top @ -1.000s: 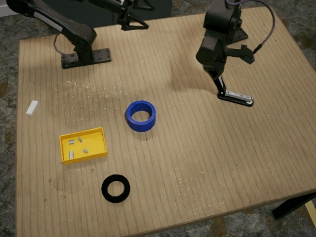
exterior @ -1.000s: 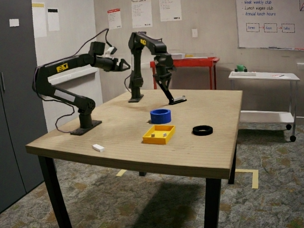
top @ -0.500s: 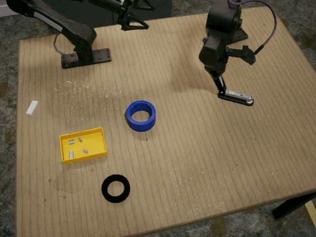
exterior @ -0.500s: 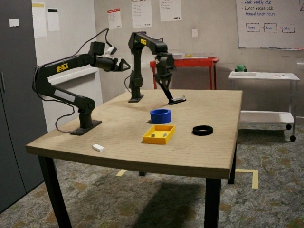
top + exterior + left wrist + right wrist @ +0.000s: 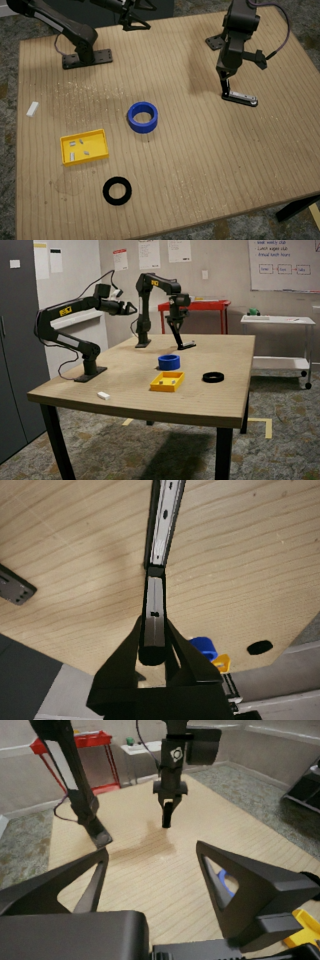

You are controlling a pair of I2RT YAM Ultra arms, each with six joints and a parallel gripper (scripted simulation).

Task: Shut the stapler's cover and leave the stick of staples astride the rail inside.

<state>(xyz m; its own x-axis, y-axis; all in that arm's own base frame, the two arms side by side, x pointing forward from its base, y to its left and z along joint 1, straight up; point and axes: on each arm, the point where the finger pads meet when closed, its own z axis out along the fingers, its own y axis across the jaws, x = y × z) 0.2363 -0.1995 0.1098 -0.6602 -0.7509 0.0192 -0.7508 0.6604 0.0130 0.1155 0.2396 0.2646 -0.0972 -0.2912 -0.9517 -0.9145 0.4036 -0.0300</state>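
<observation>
The black stapler lies 60 mm below my left hand, 40 mm to the left of it and 20 mm ahead of it. Round my left hand: stapler cover (20 mm below, 10 mm to the left); then yellow tray (510 mm to the right, 130 mm ahead, 100 mm below); then blue ring (300 mm to the right, 90 mm below, 60 mm ahead).
</observation>
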